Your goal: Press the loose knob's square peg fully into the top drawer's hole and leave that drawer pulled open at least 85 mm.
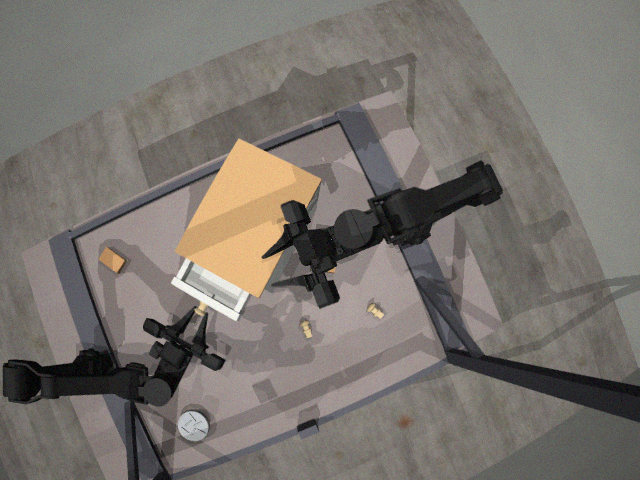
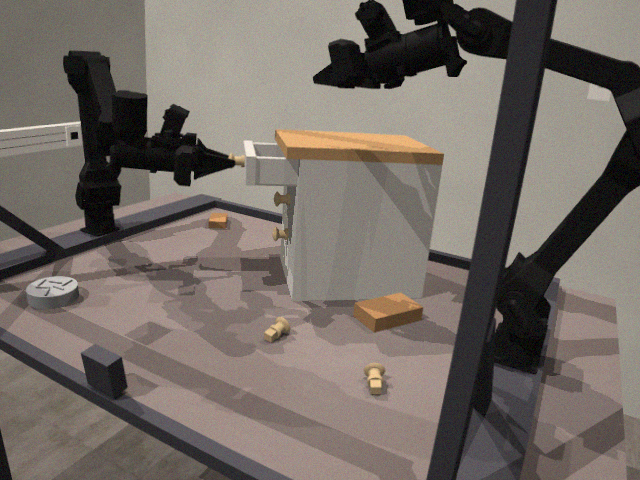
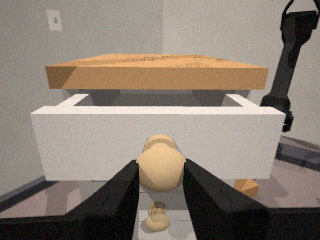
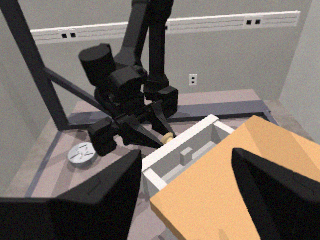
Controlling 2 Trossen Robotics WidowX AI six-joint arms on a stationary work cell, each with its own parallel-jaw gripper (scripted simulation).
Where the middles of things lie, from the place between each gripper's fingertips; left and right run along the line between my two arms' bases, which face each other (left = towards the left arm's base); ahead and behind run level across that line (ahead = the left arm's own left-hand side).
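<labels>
Grey disc point(image 2: 54, 292): 380 mm below my right hand, 400 mm to the left, 260 mm behind; going by their middles, farthest from that hand of the things named here. Chest top point(image 1: 240, 218): 120 mm below my right hand, 140 mm ahead, 30 mm to the left. My right hand: 160 mm above the drawer point(image 1: 224, 294), 90 mm to the right of it, 80 mm short of it.
Grey disc: 22 cm below my left hand, 24 cm behind, 18 cm to the left. Chest top: 4 cm above my left hand, 16 cm ahead, 20 cm to the right. My left hand: 10 cm short of the drawer, 13 cm to the left of it. Drawer: going by their middles, nearest to my left hand of the things named here.
</labels>
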